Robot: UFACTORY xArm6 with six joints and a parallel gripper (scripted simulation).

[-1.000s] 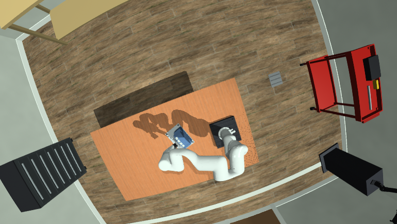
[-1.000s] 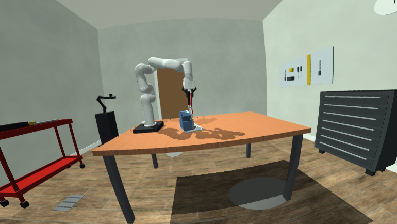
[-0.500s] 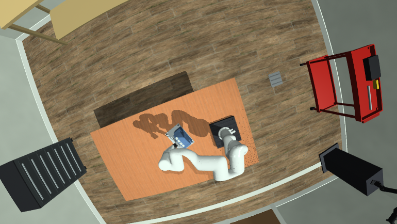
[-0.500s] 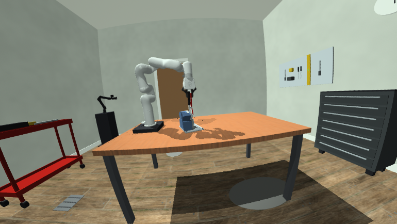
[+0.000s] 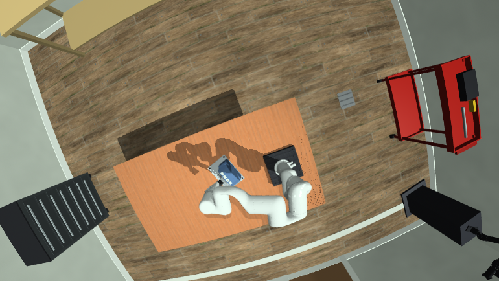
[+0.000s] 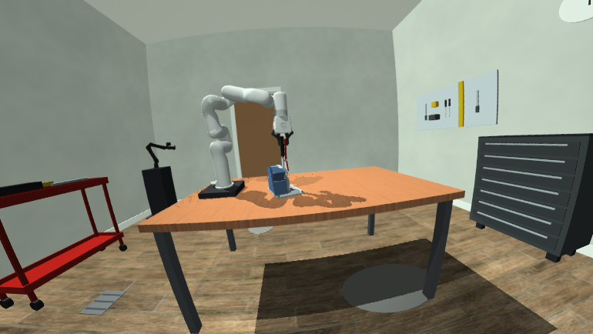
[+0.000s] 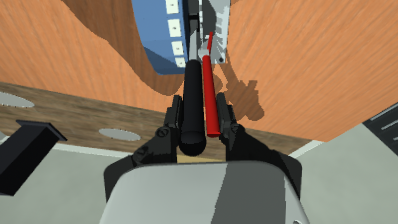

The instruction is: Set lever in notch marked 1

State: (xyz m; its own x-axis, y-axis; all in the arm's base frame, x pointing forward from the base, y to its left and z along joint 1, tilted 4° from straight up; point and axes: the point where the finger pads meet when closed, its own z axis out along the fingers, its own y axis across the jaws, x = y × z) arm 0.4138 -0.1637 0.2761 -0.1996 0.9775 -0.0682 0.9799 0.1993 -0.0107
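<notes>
Now: the red bar 11 cm below my hand, 2 cm to the left of it and 1 cm ahead of it.
</notes>
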